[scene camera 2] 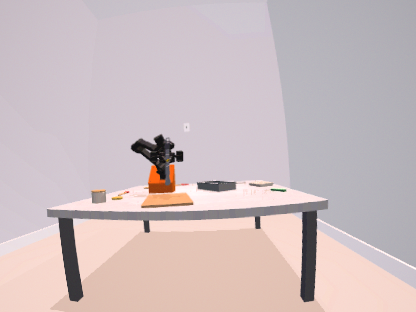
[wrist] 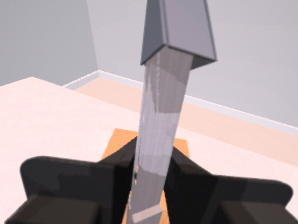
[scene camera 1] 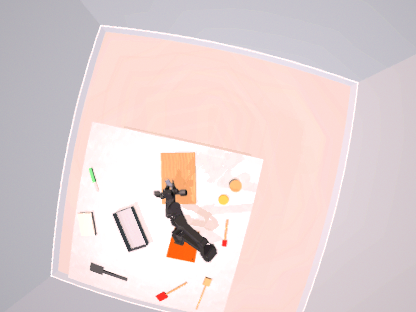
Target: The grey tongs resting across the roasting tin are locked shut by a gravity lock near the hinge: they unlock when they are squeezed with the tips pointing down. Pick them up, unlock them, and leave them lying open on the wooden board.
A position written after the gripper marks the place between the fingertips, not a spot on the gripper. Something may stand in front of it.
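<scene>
The gripper [wrist: 150,140], visible. Also a wooden board [scene camera 1: 180,167]. Plus a roasting tin [scene camera 1: 127,221].
</scene>
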